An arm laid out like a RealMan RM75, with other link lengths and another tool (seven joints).
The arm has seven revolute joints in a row. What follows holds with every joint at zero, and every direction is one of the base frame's. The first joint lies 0.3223 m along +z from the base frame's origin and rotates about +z. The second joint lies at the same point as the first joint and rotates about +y. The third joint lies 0.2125 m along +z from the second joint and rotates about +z. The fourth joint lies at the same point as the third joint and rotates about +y. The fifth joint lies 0.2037 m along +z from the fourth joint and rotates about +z. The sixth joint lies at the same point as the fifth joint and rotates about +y. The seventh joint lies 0.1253 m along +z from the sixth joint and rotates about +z. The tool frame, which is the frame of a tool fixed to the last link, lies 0.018 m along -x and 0.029 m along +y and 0.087 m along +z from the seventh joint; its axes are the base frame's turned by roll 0, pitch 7.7 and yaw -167.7 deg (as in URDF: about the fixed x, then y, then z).
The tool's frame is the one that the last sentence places.
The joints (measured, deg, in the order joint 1, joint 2, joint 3, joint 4, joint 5, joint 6, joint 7), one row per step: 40.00 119.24 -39.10 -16.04 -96.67 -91.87 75.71; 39.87 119.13 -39.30 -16.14 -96.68 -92.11 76.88; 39.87 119.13 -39.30 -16.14 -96.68 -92.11 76.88; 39.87 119.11 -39.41 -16.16 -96.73 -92.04 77.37; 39.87 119.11 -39.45 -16.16 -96.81 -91.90 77.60; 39.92 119.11 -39.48 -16.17 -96.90 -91.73 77.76; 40.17 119.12 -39.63 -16.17 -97.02 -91.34 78.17; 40.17 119.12 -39.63 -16.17 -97.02 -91.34 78.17; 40.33 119.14 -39.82 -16.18 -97.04 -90.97 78.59; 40.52 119.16 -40.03 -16.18 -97.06 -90.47 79.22; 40.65 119.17 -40.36 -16.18 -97.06 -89.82 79.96; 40.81 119.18 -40.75 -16.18 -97.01 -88.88 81.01; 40.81 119.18 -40.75 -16.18 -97.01 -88.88 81.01
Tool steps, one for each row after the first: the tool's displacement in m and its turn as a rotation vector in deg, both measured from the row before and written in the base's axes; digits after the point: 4 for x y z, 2 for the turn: 0.0005 -0.0004 0.0009 -0.92 0.25 -0.54; 0.0000 0.0000 0.0000 0.00 0.00 0.00; 0.0002 0.0002 -0.0002 -0.40 -0.01 -0.28; 0.0003 0.0003 -0.0005 -0.19 -0.09 -0.20; 0.0001 0.0004 -0.0005 -0.12 -0.14 -0.13; -0.0006 0.0011 -0.0012 -0.32 -0.27 -0.18; 0.0000 0.0000 0.0000 0.00 0.00 0.00; -0.0003 0.0010 -0.0011 -0.29 -0.20 -0.27; -0.0003 0.0015 -0.0012 -0.41 -0.22 -0.46; 0.0004 0.0016 -0.0017 -0.48 -0.34 -0.65; 0.0007 0.0026 -0.0020 -0.57 -0.41 -1.01; 0.0000 0.0000 0.0000 0.00 0.00 0.00
